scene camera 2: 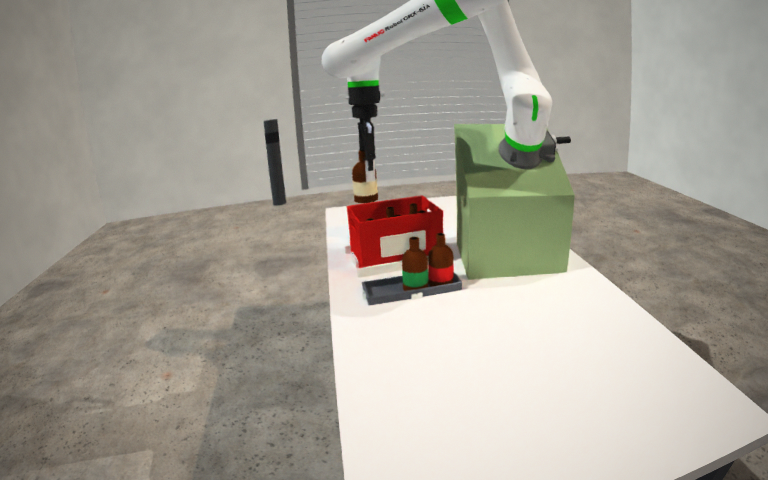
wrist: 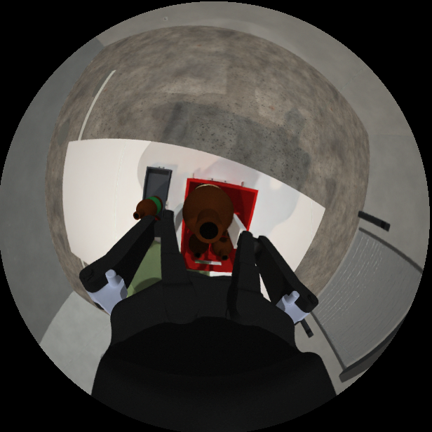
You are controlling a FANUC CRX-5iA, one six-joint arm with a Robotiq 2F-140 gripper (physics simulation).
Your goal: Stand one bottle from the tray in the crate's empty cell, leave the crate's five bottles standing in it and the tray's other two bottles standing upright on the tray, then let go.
Labels:
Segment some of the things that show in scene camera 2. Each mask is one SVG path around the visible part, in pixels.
My gripper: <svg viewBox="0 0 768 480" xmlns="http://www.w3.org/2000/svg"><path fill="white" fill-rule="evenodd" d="M353 106L353 118L360 118L360 122L358 122L359 151L365 150L363 161L365 160L366 182L376 181L374 126L371 123L371 117L378 115L377 106Z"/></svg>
A green-labelled bottle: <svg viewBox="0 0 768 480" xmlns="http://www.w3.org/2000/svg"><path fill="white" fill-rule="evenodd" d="M418 237L409 238L410 249L402 257L404 291L428 288L428 258L425 252L419 249Z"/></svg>

